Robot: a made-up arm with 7 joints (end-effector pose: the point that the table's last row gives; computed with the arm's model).
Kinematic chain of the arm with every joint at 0, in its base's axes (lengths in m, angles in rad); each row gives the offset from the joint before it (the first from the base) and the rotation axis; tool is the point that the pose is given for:
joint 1: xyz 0 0 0.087 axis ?
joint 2: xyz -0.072 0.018 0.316 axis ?
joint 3: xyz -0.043 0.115 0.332 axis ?
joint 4: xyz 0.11 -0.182 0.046 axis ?
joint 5: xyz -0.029 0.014 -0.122 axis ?
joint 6: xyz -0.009 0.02 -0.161 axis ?
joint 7: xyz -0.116 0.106 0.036 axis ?
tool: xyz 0 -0.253 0.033
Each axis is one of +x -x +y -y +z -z.
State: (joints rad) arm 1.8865 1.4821 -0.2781 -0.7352 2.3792 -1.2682 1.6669
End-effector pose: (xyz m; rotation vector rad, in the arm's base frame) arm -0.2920 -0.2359 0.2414 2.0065 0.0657 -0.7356
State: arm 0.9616 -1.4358 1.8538 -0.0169 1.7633 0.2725 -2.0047
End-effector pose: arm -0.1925 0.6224 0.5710 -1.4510 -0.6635 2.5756
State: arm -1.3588 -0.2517 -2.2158 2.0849 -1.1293 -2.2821 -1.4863
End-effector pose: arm -0.2859 -0.0272 0.8965 -2.9327 -1.0486 -0.2134
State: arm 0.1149 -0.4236 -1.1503 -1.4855 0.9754 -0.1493 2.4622
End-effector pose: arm -0.3066 0.1338 1.1231 -0.9875 0.1591 -0.7365
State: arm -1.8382 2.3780 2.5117 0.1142 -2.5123 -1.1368 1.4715
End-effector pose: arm -0.0610 0.4855 0.2792 0.8793 -1.1084 -2.4068
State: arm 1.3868 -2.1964 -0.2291 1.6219 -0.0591 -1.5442 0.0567
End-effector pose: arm -0.0044 0.3692 0.4085 -2.0472 1.6689 0.8691
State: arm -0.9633 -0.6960 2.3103 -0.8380 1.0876 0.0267 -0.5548
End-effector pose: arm -0.3064 -0.2504 0.7851 -0.9739 1.5466 -1.1006
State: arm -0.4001 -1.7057 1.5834 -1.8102 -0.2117 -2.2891 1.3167
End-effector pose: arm -0.3577 -0.1309 0.3696 -1.4405 -0.6369 0.7058
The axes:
joint 1: -z
joint 2: +y
joint 3: +y
joint 4: +z
joint 5: +y
joint 6: -z
joint 7: -x

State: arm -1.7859 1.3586 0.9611 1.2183 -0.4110 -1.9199 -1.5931
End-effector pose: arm 0.0574 -0.2316 0.6433 -0.5734 -1.7208 0.3586
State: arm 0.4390 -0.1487 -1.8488 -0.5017 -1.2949 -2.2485 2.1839
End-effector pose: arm -0.0147 -0.2012 0.7046 1.1942 -0.0877 0.7846
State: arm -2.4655 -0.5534 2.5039 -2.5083 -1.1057 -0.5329 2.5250
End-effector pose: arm 0.6754 -0.3223 0.4273 0.5887 1.1198 1.3704
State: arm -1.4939 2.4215 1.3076 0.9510 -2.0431 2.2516 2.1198
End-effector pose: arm 0.2577 0.0710 0.0826 1.6821 -1.2867 0.9741
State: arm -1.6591 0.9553 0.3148 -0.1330 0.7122 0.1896 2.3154
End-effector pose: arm -0.3238 0.1736 0.5299 1.6950 0.2388 -1.4284
